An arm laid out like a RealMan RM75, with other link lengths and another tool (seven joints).
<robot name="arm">
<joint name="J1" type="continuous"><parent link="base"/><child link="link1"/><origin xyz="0 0 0.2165"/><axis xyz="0 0 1"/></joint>
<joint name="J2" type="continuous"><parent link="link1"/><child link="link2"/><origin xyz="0 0 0"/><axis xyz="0 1 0"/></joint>
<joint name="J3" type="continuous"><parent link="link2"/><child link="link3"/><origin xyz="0 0 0.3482"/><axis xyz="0 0 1"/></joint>
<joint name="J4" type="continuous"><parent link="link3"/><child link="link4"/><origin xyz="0 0 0"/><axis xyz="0 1 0"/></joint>
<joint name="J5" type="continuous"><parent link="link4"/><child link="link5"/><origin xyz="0 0 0.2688"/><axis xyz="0 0 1"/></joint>
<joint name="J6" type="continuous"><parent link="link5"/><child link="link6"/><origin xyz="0 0 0"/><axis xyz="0 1 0"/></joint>
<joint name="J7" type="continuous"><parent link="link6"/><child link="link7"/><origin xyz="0 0 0.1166"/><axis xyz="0 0 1"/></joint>
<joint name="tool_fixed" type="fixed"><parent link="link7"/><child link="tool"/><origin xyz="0.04 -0.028 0.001" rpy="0 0.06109 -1.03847"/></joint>
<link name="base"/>
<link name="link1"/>
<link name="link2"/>
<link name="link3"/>
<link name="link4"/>
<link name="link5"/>
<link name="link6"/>
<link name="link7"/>
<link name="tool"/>
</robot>
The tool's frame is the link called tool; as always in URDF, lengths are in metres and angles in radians. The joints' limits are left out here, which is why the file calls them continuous.
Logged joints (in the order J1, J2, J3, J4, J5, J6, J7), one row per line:
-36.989, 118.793, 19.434, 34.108, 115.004, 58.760, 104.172
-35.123, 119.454, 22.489, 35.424, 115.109, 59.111, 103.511
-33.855, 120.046, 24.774, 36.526, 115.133, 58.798, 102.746
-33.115, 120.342, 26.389, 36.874, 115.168, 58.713, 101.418
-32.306, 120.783, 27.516, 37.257, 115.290, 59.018, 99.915
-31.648, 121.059, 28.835, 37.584, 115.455, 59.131, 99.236
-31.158, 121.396, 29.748, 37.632, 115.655, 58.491, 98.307
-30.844, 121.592, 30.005, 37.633, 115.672, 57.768, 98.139
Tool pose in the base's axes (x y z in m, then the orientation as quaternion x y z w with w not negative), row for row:
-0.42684, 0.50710, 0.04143, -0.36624, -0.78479, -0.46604, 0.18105
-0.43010, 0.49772, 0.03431, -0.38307, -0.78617, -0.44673, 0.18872
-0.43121, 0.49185, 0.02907, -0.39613, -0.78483, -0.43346, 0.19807
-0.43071, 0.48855, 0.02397, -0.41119, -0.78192, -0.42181, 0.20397
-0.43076, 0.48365, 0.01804, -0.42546, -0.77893, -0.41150, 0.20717
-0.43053, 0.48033, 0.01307, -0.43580, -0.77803, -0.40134, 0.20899
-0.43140, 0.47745, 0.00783, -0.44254, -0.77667, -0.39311, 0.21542
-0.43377, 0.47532, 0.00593, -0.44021, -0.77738, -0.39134, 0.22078
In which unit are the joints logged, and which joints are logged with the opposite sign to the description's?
The joints are logged in degrees. Opposite sign: J2, J7.
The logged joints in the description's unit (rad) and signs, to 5 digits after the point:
-0.64558, -2.07333, 0.33919, 0.59530, 2.00720, 1.02556, -1.81814
-0.61301, -2.08487, 0.39251, 0.61827, 2.00903, 1.03168, -1.80661
-0.59088, -2.09520, 0.43239, 0.63750, 2.00945, 1.02622, -1.79326
-0.57797, -2.10036, 0.46057, 0.64357, 2.01006, 1.02474, -1.77008
-0.56385, -2.10806, 0.48024, 0.65026, 2.01219, 1.03006, -1.74385
-0.55236, -2.11288, 0.50327, 0.65596, 2.01507, 1.03203, -1.73199
-0.54381, -2.11876, 0.51920, 0.65680, 2.01856, 1.02086, -1.71578
-0.53833, -2.12218, 0.52369, 0.65682, 2.01886, 1.00824, -1.71285

